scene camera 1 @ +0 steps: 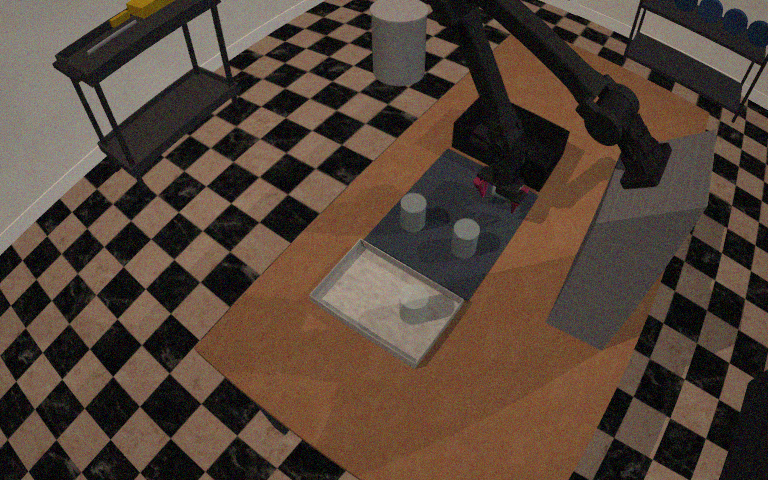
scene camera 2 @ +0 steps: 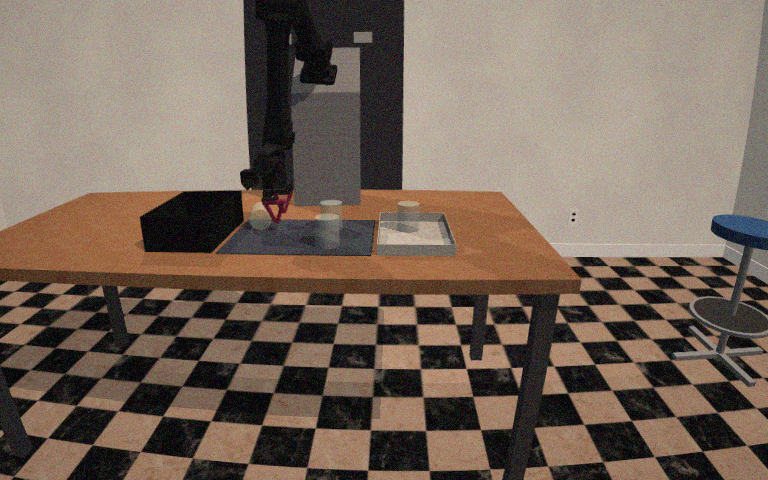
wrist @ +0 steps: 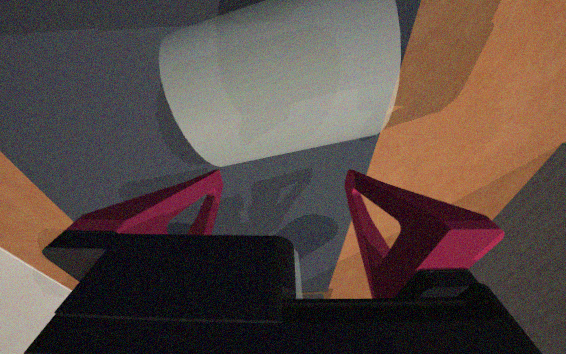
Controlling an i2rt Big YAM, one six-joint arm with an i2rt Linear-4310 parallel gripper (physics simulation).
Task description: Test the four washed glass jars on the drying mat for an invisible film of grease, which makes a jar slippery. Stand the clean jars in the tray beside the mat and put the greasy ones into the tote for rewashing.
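Frame: origin at the arm's base, x ahead, y left, z up, level; centimetres.
Seen in the pictures: gripper, fingertip midpoint: [scene camera 1: 497, 204] [scene camera 2: 280, 217] [wrist: 283, 177]; arm's base, link origin: [scene camera 1: 647, 168] [scene camera 2: 318, 75].
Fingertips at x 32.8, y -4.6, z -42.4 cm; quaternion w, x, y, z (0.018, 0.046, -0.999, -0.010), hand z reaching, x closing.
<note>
Pixels of each thing's top centre, then the offset from my fingertips to it. Level surfaces: height alone.
- pale jar, top centre: [wrist: 284, 107] [scene camera 2: 260, 205] dx +0.6, dy -6.0, dz +4.0 cm
- dark mat, surface height: dz -2.8 cm
- fourth jar, top centre: [scene camera 1: 414, 296] [scene camera 2: 408, 203] dx -2.6, dy +38.3, dz +5.0 cm
- shallow tray, top centre: [scene camera 1: 386, 297] [scene camera 2: 414, 226] dx +3.7, dy +40.5, dz -0.1 cm
- black tote, top centre: [scene camera 1: 514, 126] [scene camera 2: 194, 202] dx +10.2, dy -23.1, dz +6.9 cm
- wooden table, surface height: dz -3.0 cm
One pale jar [scene camera 2: 259, 216] [wrist: 280, 80] lies on its side on the dark mat [scene camera 1: 407, 254] [scene camera 2: 283, 243] [wrist: 100, 100], near the tote end. My gripper [scene camera 1: 498, 202] [scene camera 2: 277, 218] [wrist: 283, 177] is open and empty, low beside this jar; contact cannot be told. In scene view 1 the gripper mostly hides it. Two jars stand upright on the mat: one [scene camera 1: 413, 213] [scene camera 2: 327, 233] and another [scene camera 1: 465, 238] [scene camera 2: 330, 207]. A fourth jar [scene camera 1: 414, 300] [scene camera 2: 408, 209] stands upright in the shallow tray [scene camera 1: 362, 332] [scene camera 2: 416, 249]. The black tote [scene camera 1: 546, 152] [scene camera 2: 181, 234] stands at the mat's other end.
A tall grey block [scene camera 1: 640, 237] [scene camera 2: 326, 141] [wrist: 530, 260] stands alongside the mat and bears the arm's base. The wooden table [scene camera 1: 481, 384] [scene camera 2: 481, 266] carries the mat, tray and tote. A grey cylinder [scene camera 1: 398, 48] stands on the floor beyond the table.
</note>
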